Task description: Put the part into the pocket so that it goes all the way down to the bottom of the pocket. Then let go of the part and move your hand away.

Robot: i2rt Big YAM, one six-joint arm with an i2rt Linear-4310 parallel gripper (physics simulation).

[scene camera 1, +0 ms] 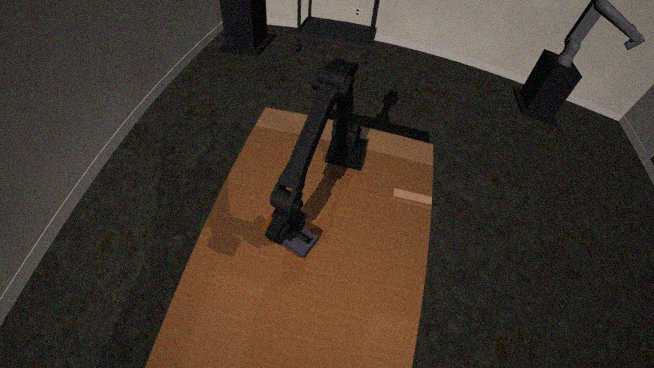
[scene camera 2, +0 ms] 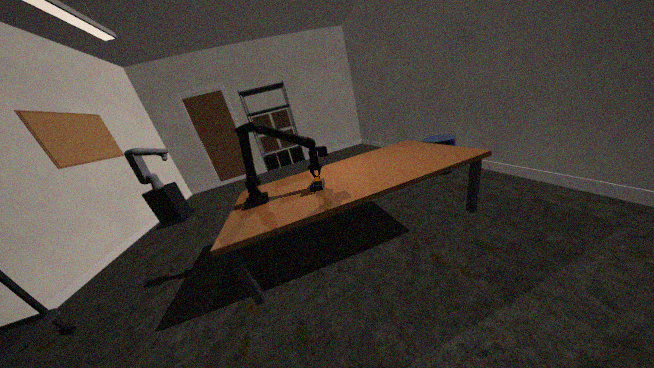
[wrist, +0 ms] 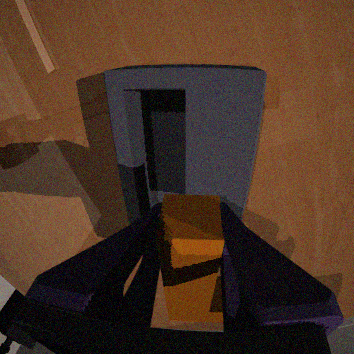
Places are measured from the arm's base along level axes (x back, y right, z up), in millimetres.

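Pixels of known places: gripper, fingertip midpoint: (scene camera 1: 293, 233) (wrist: 191, 211); arm's base, link origin: (scene camera 1: 346, 149) (scene camera 2: 256, 198).
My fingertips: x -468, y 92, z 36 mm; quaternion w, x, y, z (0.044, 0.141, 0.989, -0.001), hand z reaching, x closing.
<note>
For each thing: its middle in the pictures, then the offset to it from my fingertips. Level surfaces: height alone.
- grey-blue block, body centre: (wrist: 184, 166) (scene camera 1: 295, 237) (scene camera 2: 317, 184) dz -46, dx +10, dy -4 mm
- orange part, body centre: (wrist: 211, 273) (scene camera 2: 318, 179) dz +8, dx +0, dy +49 mm
- wooden table, surface height: dz -64 mm
The grey-blue block (scene camera 1: 303, 248) (scene camera 2: 317, 188) (wrist: 225, 125) lies on the table. Its dark pocket (wrist: 169, 150) shows in the wrist view as a long slot running toward the gripper; the near end is hidden behind the part and fingers. My gripper (wrist: 191, 211) is shut on the orange part (scene camera 2: 317, 179) (wrist: 197, 247), holding it between both fingers. In the wrist view the part overlaps the block's near edge. In scene camera 2 the part is right above or at the block; whether they touch cannot be told. Scene camera 1 shows the wrist covering most of the part.
The wooden table (scene camera 1: 320, 310) (scene camera 2: 400, 165) carries the arm's base (scene camera 1: 346, 152) (scene camera 2: 256, 199) behind the block. A pale strip (scene camera 1: 412, 196) (wrist: 37, 37) shows on the table top. Another grey arm on a dark pedestal (scene camera 1: 550, 85) (scene camera 2: 167, 202) stands away from the table.
</note>
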